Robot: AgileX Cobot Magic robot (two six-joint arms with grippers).
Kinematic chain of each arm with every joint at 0, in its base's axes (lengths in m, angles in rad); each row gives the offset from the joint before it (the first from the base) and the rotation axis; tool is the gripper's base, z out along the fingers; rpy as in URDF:
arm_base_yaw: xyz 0 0 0.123 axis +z
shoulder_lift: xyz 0 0 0 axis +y
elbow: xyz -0.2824 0 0.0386 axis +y
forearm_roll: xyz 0.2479 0 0.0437 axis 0.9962 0 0.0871
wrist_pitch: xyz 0 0 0 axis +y
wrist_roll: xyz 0.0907 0 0.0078 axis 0.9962 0 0.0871
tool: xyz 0 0 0 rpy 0 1.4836 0
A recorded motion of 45 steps. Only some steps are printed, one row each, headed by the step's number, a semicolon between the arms.
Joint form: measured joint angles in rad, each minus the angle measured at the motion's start. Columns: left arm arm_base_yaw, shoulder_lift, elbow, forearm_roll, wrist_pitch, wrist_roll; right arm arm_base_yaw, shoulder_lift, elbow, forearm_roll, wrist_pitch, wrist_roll.
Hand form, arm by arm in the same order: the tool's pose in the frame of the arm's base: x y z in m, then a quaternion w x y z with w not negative. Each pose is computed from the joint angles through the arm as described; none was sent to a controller.
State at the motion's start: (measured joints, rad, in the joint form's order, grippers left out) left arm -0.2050 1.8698 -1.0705 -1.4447 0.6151 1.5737; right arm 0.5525 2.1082 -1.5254 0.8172 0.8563 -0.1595
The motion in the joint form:
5: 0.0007 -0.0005 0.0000 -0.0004 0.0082 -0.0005; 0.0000 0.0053 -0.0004 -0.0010 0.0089 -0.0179
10: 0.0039 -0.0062 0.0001 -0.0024 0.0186 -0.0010; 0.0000 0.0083 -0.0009 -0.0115 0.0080 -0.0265
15: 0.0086 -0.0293 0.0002 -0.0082 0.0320 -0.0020; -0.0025 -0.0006 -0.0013 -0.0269 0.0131 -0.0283
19: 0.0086 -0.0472 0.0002 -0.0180 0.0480 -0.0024; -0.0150 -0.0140 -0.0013 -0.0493 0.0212 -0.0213
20: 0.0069 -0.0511 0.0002 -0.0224 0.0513 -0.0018; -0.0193 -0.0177 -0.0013 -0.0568 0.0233 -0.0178
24: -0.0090 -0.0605 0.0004 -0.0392 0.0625 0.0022; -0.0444 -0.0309 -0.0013 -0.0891 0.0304 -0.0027
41: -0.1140 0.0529 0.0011 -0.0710 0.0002 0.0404; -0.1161 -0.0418 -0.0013 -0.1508 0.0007 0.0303
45: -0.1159 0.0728 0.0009 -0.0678 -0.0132 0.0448; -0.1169 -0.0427 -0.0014 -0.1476 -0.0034 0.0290
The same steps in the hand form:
5: 0.3572 -0.1280 0.1811 0.35070 0.27077 0.84824 -0.29013; 0.3466 0.2731 0.1738 0.03137 -0.11561 0.93325 0.33865
10: 0.3567 -0.1274 0.1836 0.35243 0.27077 0.84611 -0.29425; 0.3469 0.2726 0.1722 0.03310 -0.12244 0.93395 0.33414
15: 0.3552 -0.1263 0.1929 0.36206 0.27082 0.84020 -0.29940; 0.3469 0.2707 0.1755 0.03679 -0.12901 0.93430 0.33027
19: 0.3532 -0.1272 0.2004 0.36898 0.27144 0.83404 -0.30748; 0.3490 0.2647 0.1803 0.04166 -0.12987 0.93601 0.32446
20: 0.3526 -0.1280 0.2021 0.37066 0.27160 0.83237 -0.30986; 0.3498 0.2627 0.1816 0.04307 -0.12932 0.93676 0.32234
24: 0.3496 -0.1343 0.2066 0.37353 0.27589 0.82576 -0.32014; 0.3552 0.2516 0.1859 0.04991 -0.12298 0.94067 0.31230
41: 0.3453 -0.1694 0.1632 0.32505 0.29888 0.83977 -0.31591; 0.3746 0.2217 0.1884 0.07989 -0.08851 0.94999 0.28864
45: 0.3464 -0.1695 0.1550 0.31801 0.29895 0.84488 -0.30931; 0.3751 0.2216 0.1890 0.08234 -0.08730 0.94951 0.28988

